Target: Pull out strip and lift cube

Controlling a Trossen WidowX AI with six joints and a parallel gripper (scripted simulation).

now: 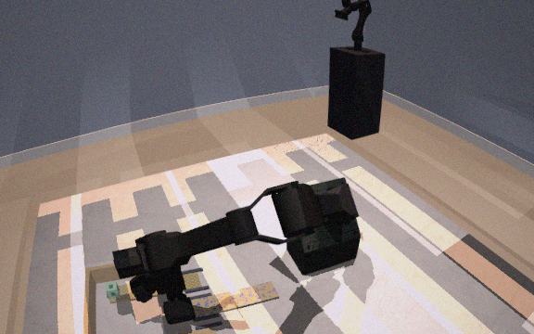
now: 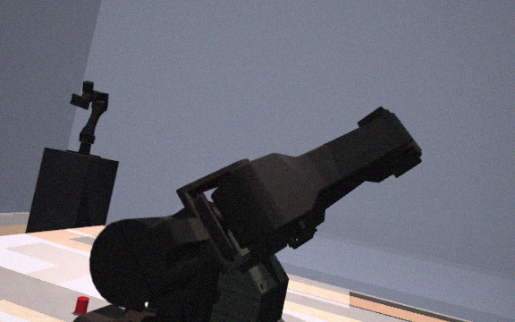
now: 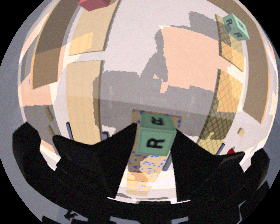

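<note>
My gripper tip is now 11 cm past the speckled strip, 1 cm to the right of it and 1 cm above it. The rest, counted from my gripper tip: small tan block: 3 cm behind, 18 cm to the right, 1 cm below.
</note>
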